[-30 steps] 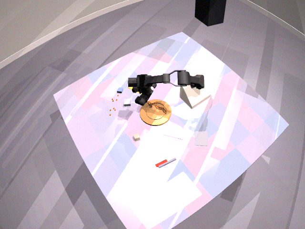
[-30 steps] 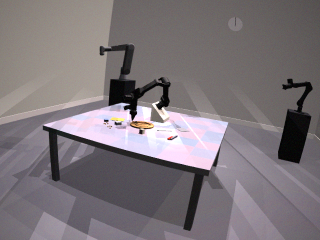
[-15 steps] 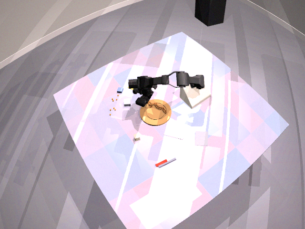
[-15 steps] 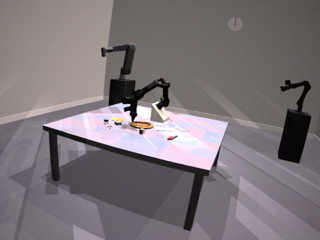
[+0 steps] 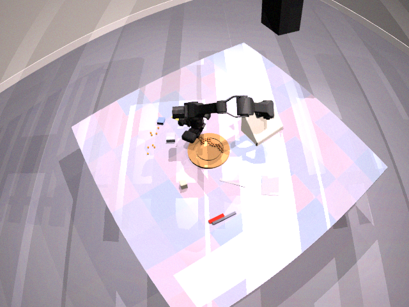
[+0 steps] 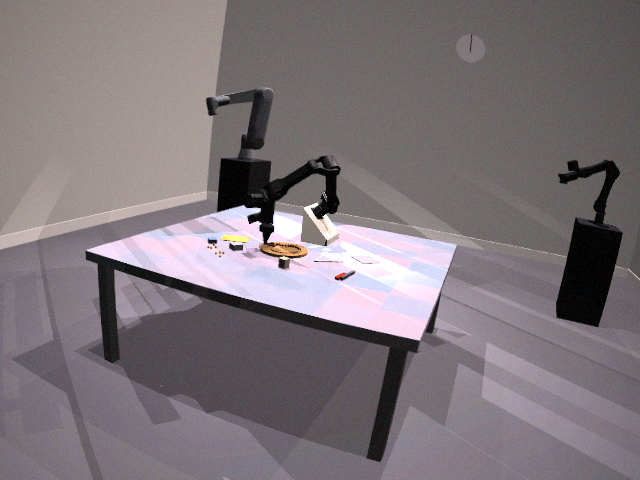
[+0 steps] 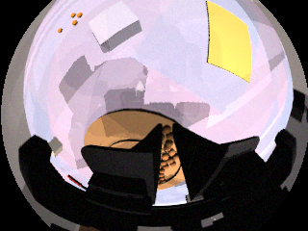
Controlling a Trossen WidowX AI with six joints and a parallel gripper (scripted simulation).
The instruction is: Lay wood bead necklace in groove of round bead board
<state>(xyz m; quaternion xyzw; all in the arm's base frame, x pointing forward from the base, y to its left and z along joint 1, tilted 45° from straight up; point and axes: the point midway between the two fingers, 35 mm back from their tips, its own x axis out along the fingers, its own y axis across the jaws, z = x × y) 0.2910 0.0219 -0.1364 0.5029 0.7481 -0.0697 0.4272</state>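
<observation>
The round bead board lies 90 mm to the left of my gripper tip, 10 mm below it and 10 mm behind it. From my gripper tip the other things lie so: white block (120 mm ahead, 70 mm to the right); blue block (200 mm to the right, 120 mm ahead, 10 mm below); yellow sheet (160 mm to the right, 10 mm below, 10 mm behind).
</observation>
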